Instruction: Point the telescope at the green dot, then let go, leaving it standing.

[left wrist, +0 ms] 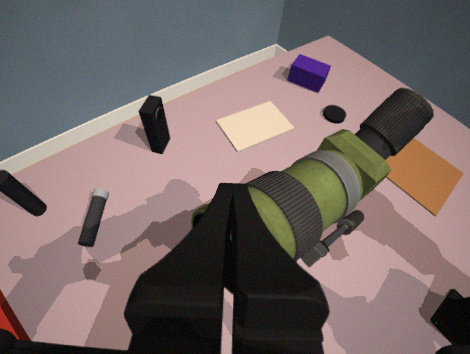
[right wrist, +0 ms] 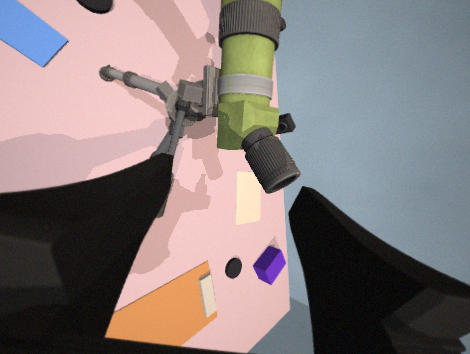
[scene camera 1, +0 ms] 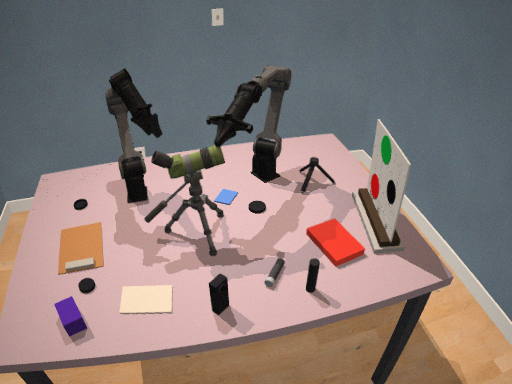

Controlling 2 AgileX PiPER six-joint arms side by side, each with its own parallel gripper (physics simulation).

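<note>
The green telescope (scene camera 1: 195, 162) (left wrist: 327, 175) (right wrist: 247, 57) stands on its dark tripod (scene camera 1: 197, 200) (right wrist: 190, 91). Its front end faces right in scene camera 1, towards the side with the dotted board; its eyepiece is at the left. The green dot (scene camera 1: 386, 150) is at the top of the upright white board (scene camera 1: 401, 172). My left gripper (scene camera 1: 218, 144) (left wrist: 232, 198) is shut and empty, its tips over or against the telescope's front end; contact cannot be told. My right gripper (scene camera 1: 159, 135) (right wrist: 236, 186) is open and empty, near the eyepiece and apart from it.
A small black tripod (scene camera 1: 314, 162) stands behind the red book (scene camera 1: 335, 241). A flashlight (scene camera 1: 275, 272), a black cylinder (scene camera 1: 312, 275) and a black box (scene camera 1: 219, 294) are near the front edge. A blue square (scene camera 1: 226, 196) lies right of the telescope's tripod.
</note>
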